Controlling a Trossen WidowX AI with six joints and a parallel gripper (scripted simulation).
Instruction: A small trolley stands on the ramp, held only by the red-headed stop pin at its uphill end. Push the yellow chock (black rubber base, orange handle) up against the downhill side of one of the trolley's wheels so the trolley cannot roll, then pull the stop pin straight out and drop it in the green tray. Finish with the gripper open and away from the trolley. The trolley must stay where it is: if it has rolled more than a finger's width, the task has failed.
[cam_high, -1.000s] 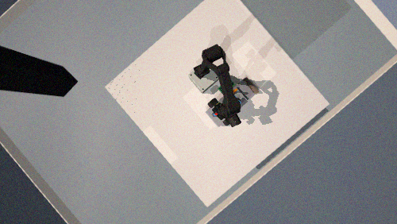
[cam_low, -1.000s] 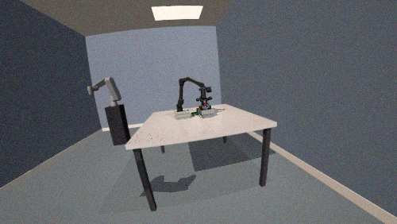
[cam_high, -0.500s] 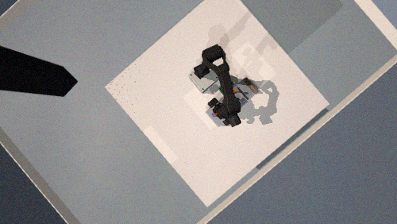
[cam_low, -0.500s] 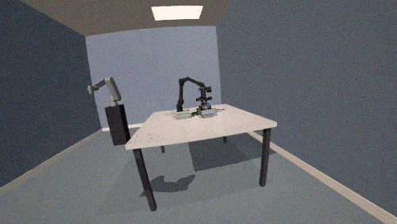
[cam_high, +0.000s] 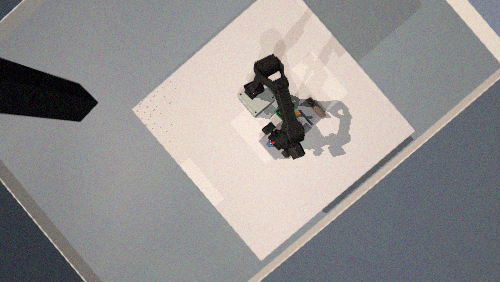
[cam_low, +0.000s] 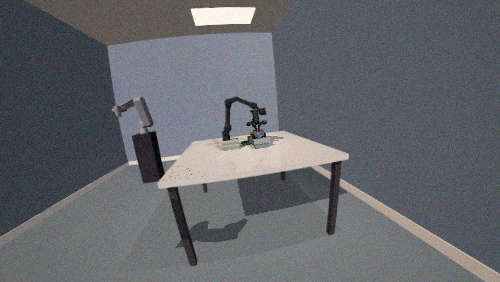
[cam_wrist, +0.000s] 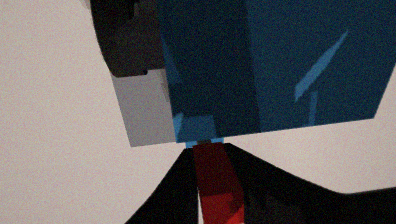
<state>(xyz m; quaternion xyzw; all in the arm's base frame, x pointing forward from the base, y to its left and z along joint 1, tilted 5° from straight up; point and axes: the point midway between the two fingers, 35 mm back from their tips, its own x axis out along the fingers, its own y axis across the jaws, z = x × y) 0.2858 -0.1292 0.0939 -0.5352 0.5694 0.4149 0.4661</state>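
Now: gripper tip 80 mm past the green tray, 220 mm to the right of it and 150 mm above it. Round my gripper tip: grey ramp 30 mm ahead, 100 mm to the left, 100 mm below; then red-headed stop pin right at my gripper tip; then blue trolley 30 mm ahead, 90 mm to the left, 30 mm below.
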